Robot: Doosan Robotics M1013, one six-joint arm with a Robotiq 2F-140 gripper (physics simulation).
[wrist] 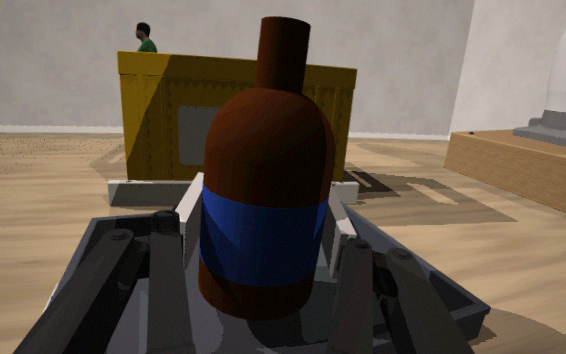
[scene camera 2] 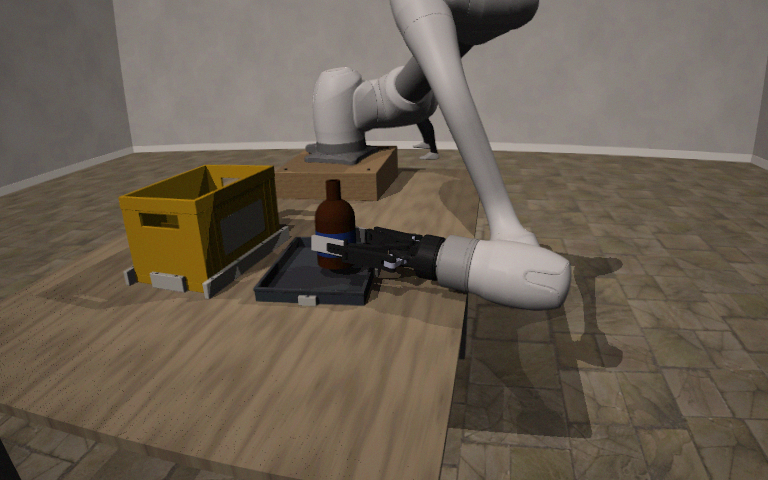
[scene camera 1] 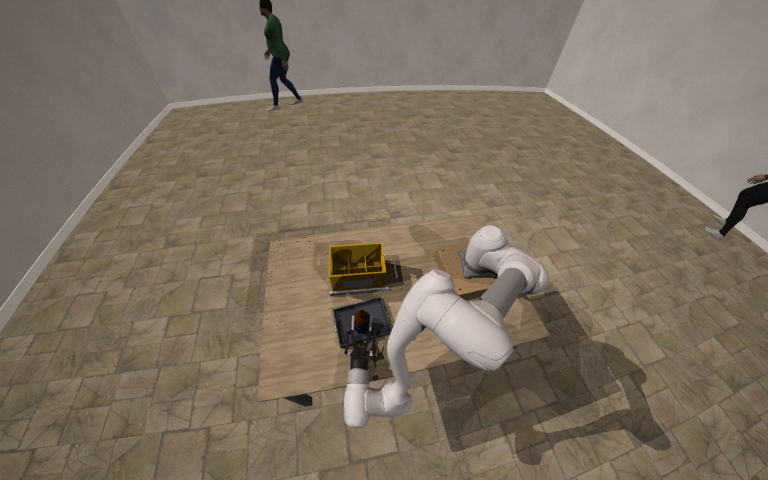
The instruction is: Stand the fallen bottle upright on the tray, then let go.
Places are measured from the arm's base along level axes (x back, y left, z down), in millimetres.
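Where they show: gripper, between the fingertips: [scene camera 2: 324,235]; arm's base, origin of its link: [scene camera 2: 342,155] [scene camera 1: 477,263].
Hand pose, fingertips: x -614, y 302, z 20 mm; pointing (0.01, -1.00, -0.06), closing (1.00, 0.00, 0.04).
Observation:
Things, the pixels of their centre, and the offset from my fingertips. Level surfaces: height alone.
- brown bottle, middle of its body: [wrist: 269,165] [scene camera 2: 335,222] [scene camera 1: 362,319] dx +2, dy +24, dz -28 mm
- dark tray, middle of its body: [wrist: 255,271] [scene camera 2: 325,266] [scene camera 1: 361,321] dx -4, dy -2, dz +62 mm
- yellow crate, middle of its body: [wrist: 239,125] [scene camera 2: 206,221] [scene camera 1: 357,268] dx -38, dy -261, dz -13 mm
- table, height of its surface: dz +74 mm
The brown bottle [scene camera 1: 361,316] [scene camera 2: 334,217] [wrist: 267,145] with a blue label stands upright, neck up, within the outline of the dark tray [scene camera 1: 380,316] [scene camera 2: 294,284] [wrist: 470,322]. Its base is low over the tray floor; whether it touches cannot be told for certain. My gripper [scene camera 1: 361,324] [scene camera 2: 343,240] [wrist: 264,196] reaches in level from the table's near edge in scene camera 1 and is shut on the bottle, one light pad on each side of the label. The dark finger links hide parts of the tray in the wrist view.
A yellow crate [scene camera 1: 339,283] [scene camera 2: 169,243] [wrist: 145,120] with dividers stands beyond the tray, with light rails at its foot. The arm's wooden base block [scene camera 1: 447,263] [scene camera 2: 328,185] [wrist: 505,160] is on the table [scene camera 1: 300,345] [scene camera 2: 254,367]. A person in green [scene camera 1: 275,42] [wrist: 147,46] is far off.

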